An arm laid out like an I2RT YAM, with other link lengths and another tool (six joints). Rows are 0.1 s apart.
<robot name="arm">
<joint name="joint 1" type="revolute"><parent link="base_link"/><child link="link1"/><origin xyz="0.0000 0.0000 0.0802" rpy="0.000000 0.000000 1.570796"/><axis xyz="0 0 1"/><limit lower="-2.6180" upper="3.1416"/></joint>
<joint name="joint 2" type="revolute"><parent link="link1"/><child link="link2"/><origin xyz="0.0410 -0.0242 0.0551" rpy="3.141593 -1.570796 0.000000"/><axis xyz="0 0 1"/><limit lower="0.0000" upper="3.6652"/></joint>
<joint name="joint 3" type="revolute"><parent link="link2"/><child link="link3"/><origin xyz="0.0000 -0.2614 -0.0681" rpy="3.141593 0.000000 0.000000"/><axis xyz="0 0 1"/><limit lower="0.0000" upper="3.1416"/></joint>
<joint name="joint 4" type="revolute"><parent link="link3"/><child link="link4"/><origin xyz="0.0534 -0.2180 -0.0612" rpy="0.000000 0.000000 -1.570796"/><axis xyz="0 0 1"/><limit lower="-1.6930" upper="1.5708"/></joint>
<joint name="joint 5" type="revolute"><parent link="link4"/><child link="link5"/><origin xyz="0.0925 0.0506 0.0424" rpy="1.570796 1.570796 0.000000"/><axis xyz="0 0 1"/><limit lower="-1.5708" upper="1.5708"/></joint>
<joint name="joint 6" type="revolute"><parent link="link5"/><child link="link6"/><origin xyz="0.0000 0.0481 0.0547" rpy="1.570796 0.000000 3.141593"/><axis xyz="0 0 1"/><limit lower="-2.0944" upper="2.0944"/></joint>
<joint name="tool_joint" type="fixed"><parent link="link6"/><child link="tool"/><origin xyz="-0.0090 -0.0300 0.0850" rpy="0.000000 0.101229 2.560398"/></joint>
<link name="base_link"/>
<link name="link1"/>
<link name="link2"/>
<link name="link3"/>
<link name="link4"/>
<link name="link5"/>
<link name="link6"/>
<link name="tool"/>
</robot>
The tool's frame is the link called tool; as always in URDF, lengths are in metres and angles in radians.
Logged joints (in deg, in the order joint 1, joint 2, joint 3, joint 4, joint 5, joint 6), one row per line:
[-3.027, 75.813, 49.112, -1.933, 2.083, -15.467]
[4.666, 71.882, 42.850, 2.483, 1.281, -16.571]
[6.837, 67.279, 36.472, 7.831, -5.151, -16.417]
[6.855, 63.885, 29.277, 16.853, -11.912, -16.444]
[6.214, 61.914, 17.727, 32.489, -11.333, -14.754]
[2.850, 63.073, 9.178, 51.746, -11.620, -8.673]
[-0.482, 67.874, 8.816, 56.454, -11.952, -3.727]
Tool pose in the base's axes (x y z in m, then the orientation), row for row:
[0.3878, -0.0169, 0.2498, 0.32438, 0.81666, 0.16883, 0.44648]
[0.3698, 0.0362, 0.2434, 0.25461, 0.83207, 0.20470, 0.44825]
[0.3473, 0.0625, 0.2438, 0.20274, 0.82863, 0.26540, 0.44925]
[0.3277, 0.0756, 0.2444, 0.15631, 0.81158, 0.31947, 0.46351]
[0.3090, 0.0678, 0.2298, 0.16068, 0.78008, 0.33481, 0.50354]
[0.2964, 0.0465, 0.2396, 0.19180, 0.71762, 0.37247, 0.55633]
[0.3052, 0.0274, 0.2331, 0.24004, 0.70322, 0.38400, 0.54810]
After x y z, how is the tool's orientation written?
As a quaternion, x y z w.
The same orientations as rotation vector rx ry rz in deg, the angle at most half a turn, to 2 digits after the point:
[46.03, 115.88, 23.96]
[36.10, 117.97, 29.02]
[28.73, 117.43, 37.61]
[22.01, 114.28, 44.99]
[22.23, 107.92, 46.32]
[25.94, 97.06, 50.38]
[32.58, 95.45, 52.12]

